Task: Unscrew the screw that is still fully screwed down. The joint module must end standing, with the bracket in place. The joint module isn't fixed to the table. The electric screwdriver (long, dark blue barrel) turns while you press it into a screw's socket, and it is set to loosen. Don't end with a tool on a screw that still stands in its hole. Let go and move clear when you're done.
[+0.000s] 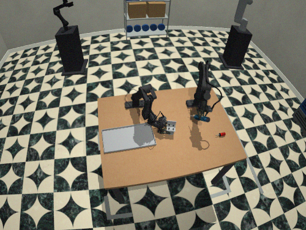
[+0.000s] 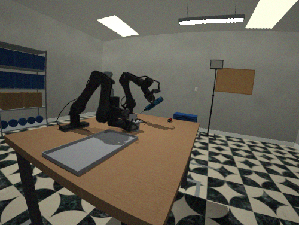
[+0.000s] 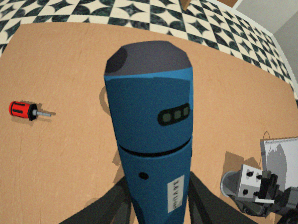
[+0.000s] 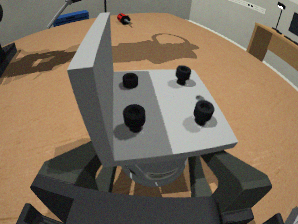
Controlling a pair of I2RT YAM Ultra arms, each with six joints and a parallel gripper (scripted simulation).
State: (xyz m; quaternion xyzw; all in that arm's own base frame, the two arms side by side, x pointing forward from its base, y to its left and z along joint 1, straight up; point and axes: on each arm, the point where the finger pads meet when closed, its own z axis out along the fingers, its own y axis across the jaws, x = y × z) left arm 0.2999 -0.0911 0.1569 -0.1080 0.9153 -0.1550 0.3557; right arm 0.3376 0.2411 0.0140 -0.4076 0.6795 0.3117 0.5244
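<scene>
Now: the screw 40 mm above my right hand, 20 mm to the left of it and 10 mm behind it. The rest, counted from my right hand: red-handled screwdriver: 450 mm to the left, 60 mm ahead, 10 mm below; then grey l-shaped bracket: 50 mm above; then grey tray: 350 mm to the right, 40 mm ahead, 20 mm below.
</scene>
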